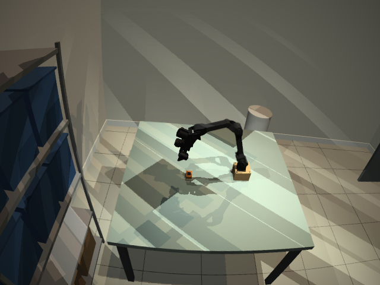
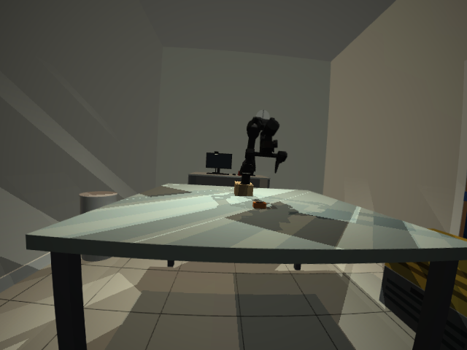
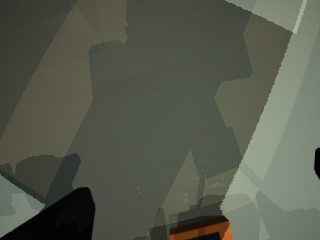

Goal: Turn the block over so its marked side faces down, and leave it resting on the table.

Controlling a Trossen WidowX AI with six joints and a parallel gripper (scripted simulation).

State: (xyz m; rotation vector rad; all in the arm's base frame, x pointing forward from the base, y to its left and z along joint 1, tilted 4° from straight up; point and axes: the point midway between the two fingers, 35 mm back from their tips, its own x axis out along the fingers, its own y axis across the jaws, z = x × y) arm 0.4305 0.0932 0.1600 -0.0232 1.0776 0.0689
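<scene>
Right now my gripper tip is 80 mm past the orange block, 10 mm to the left of it and 160 mm above it.
</scene>
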